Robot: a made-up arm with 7 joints.
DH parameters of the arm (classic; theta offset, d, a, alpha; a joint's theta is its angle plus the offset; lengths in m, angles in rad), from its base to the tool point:
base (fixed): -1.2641 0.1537 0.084 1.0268
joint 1: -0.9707 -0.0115 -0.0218 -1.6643
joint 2: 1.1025 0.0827 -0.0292 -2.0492
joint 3: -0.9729 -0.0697 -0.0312 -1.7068
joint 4: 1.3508 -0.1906 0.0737 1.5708
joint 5: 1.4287 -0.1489 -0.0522 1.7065
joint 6: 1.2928 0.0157 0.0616 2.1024
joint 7: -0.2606 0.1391 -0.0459 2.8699
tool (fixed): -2.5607 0.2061 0 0
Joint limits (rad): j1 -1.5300..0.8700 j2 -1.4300..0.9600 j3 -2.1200..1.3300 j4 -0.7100..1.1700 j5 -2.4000..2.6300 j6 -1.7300..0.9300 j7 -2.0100..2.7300
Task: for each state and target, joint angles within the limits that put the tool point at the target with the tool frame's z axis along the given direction. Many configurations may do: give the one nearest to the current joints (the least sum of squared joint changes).
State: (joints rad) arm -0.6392 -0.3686 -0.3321 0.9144 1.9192 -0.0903 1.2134
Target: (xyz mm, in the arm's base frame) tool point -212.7 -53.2 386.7 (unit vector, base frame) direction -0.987 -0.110 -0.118
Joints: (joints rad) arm -0.5239 -0.4801 -0.7312 1.1415 1.4160 0.2783 0.9576
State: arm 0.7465 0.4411 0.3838 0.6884 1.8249 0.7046 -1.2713
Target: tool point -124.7 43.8 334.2 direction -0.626 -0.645 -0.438
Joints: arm 0.8700 -0.3558 0.4647 0.8288 2.5876 0.2337 -0.9946
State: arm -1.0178 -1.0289 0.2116 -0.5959 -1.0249 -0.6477 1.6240
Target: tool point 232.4 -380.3 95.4 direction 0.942 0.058 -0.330
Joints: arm -1.3470 -1.3611 0.4136 -0.7100 -0.8773 0.0625 1.2458
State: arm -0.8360 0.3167 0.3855 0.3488 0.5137 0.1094 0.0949
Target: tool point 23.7 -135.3 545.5 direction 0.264 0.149 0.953
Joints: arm -0.4815 -0.2876 -0.0148 0.9039 -0.2161 0.6266 0.1103
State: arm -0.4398 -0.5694 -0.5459 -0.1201 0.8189 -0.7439 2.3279
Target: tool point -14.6 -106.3 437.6 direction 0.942 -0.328 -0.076
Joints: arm 0.1885 -0.5182 -0.4794 -0.3478 1.1978 -0.8448 1.5235
